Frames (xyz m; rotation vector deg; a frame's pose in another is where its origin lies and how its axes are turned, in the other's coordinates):
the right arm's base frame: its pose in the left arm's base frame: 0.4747 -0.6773 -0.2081 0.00 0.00 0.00
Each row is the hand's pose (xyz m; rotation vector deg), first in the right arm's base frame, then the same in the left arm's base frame.
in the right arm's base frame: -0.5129 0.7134 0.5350 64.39 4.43 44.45
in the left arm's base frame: -0.0382 0.0361 0.3269 64.39 4.43 44.45
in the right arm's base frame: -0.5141 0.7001 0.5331 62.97 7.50 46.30
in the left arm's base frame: -0.0394 0.0228 0.3250 62.97 7.50 46.30
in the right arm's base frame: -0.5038 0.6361 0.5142 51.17 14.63 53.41
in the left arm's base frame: -0.0291 -0.0412 0.3061 51.17 14.63 53.41
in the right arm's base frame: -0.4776 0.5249 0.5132 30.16 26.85 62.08
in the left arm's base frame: -0.0029 -0.1524 0.3051 30.16 26.85 62.08
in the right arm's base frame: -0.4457 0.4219 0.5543 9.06 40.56 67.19
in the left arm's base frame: 0.0290 -0.2554 0.3462 9.06 40.56 67.19
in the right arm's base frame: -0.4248 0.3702 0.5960 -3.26 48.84 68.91
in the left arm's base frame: 0.0499 -0.3071 0.3879 -3.26 48.84 68.91
